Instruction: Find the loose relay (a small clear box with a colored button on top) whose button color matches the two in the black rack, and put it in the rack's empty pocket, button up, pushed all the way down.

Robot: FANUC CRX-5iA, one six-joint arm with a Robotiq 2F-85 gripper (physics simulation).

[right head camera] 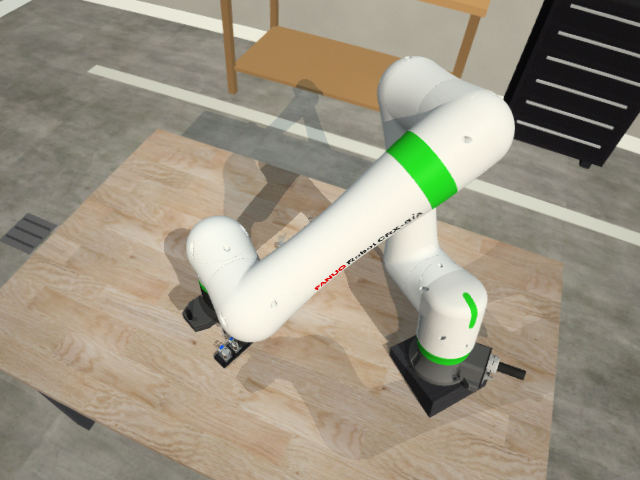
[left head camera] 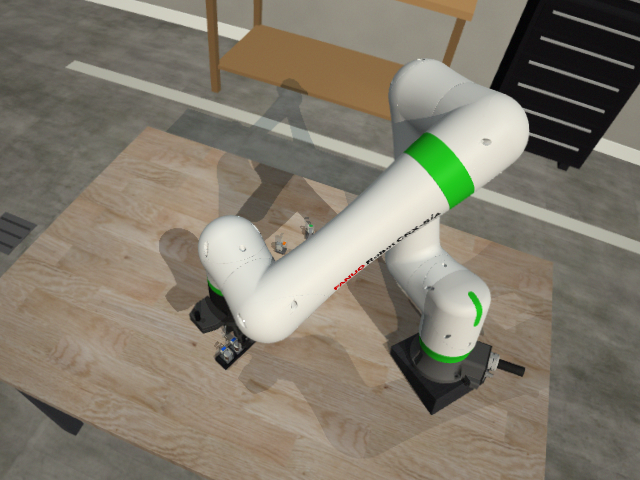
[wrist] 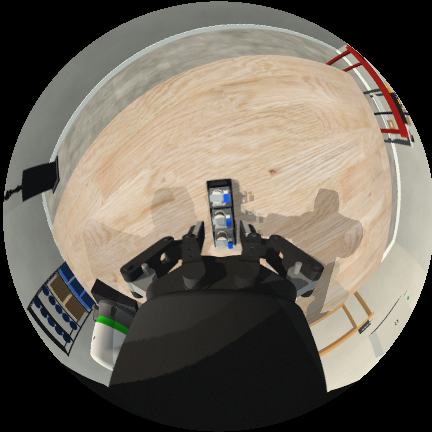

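The black rack stands on the table beneath the gripper. In the wrist view it holds a far relay, a middle relay and a near relay, one per pocket, upright with blue buttons up. Their exact seating depth cannot be told. My gripper is open and empty above the rack, its fingers apart on either side of the rack's near end; the arm hides much of it in the head views. A loose relay with an orange button and one with a green button stand farther back.
The arm's base stands at the table's right side. The forearm spans over the table and partly covers the loose-relay area in the right head view. A wooden shelf and dark drawer cabinet stand behind the table.
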